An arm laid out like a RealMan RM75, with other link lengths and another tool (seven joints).
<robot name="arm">
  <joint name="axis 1" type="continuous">
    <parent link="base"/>
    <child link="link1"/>
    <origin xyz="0 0 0.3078"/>
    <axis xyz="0 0 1"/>
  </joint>
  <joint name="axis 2" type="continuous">
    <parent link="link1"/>
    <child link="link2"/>
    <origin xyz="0 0 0"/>
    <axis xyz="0 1 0"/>
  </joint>
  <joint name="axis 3" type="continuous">
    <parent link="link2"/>
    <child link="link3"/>
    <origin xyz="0 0 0.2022"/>
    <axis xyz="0 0 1"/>
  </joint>
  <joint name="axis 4" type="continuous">
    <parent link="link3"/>
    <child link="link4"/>
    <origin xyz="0 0 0"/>
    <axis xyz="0 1 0"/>
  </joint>
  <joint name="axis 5" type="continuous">
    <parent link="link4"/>
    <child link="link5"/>
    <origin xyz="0 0 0.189"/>
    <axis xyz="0 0 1"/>
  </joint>
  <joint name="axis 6" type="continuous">
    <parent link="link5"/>
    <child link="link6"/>
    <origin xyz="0 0 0"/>
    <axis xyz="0 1 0"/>
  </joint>
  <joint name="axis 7" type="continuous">
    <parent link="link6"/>
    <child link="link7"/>
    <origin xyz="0 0 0.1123"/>
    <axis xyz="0 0 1"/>
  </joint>
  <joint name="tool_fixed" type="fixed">
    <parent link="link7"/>
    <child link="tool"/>
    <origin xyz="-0.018 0.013 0.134" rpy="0.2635 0 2.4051"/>
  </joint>
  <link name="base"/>
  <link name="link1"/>
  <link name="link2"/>
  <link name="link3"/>
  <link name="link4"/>
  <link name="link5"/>
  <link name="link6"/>
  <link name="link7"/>
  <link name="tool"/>
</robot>
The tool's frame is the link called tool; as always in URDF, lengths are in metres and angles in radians. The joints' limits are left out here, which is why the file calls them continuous.
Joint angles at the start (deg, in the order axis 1, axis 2, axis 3, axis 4, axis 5, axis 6, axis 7):
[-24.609, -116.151, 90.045, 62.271, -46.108, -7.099, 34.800]
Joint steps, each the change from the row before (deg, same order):
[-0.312, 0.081, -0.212, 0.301, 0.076, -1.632, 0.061]
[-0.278, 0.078, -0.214, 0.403, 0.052, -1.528, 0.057]
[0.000, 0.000, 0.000, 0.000, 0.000, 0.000, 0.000]
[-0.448, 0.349, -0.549, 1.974, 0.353, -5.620, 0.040]
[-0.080, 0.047, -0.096, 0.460, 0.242, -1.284, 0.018]
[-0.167, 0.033, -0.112, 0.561, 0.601, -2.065, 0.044]
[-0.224, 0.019, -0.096, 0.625, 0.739, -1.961, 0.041]
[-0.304, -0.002, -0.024, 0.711, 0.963, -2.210, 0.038]
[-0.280, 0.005, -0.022, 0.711, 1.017, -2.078, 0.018]
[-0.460, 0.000, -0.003, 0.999, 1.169, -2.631, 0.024]
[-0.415, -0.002, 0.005, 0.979, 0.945, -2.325, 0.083]
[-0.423, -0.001, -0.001, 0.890, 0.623, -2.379, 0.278]
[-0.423, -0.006, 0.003, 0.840, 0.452, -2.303, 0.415]
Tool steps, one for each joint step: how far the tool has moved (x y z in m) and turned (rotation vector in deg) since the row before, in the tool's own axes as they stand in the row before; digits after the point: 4 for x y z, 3 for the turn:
[0.0031, -0.0021, 0.0007, 0.177, 1.203, -0.096]
[0.0023, -0.0025, 0.0007, 0.241, 1.045, -0.077]
[0.0000, 0.0000, 0.0000, 0.000, 0.000, 0.000]
[0.0087, -0.0083, -0.0001, 0.762, 3.841, -0.160]
[0.0023, -0.0017, -0.0001, 0.131, 0.943, 0.117]
[0.0048, -0.0020, -0.0003, 0.062, 1.695, 0.342]
[0.0039, -0.0025, -0.0001, 0.107, 1.589, 0.551]
[0.0046, -0.0031, 0.0001, 0.121, 1.863, 0.788]
[0.0040, -0.0027, -0.0002, 0.041, 1.728, 0.854]
[0.0042, -0.0046, 0.0001, 0.193, 2.090, 1.102]
[0.0031, -0.0046, 0.0000, 0.219, 1.774, 1.023]
[0.0037, -0.0046, -0.0001, 0.268, 1.851, 0.897]
[0.0036, -0.0046, -0.0001, 0.308, 1.809, 0.896]

